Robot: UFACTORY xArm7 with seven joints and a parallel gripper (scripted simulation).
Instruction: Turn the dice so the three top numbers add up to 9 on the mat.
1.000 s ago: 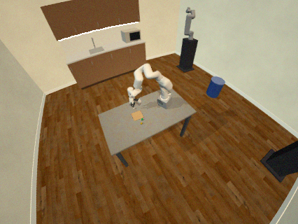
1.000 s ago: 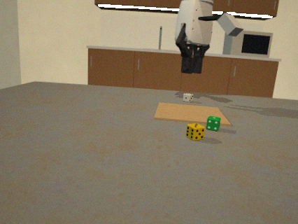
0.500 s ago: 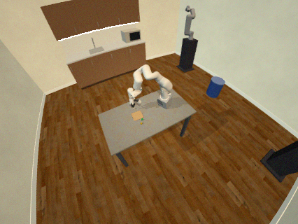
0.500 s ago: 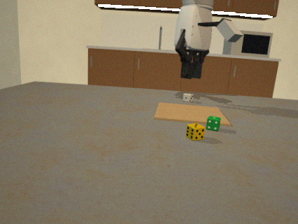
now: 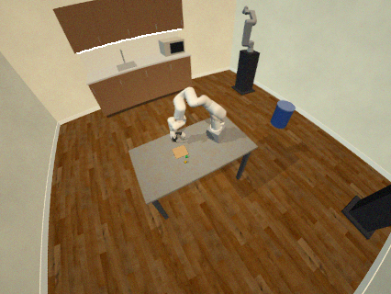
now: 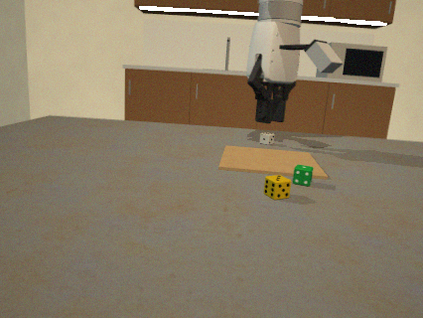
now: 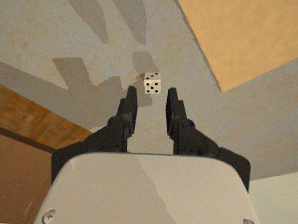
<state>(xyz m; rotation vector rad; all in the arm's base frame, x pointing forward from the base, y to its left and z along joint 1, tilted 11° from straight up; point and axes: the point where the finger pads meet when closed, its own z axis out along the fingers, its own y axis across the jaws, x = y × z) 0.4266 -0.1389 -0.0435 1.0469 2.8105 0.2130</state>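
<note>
The white die is 50 mm below my hand. Also, from my hand: tan mat (10 mm ahead, 130 mm to the left, 60 mm below); then green die (20 mm behind, 230 mm to the left, 50 mm below); then yellow die (10 mm ahead, 290 mm to the left, 50 mm below).
</note>
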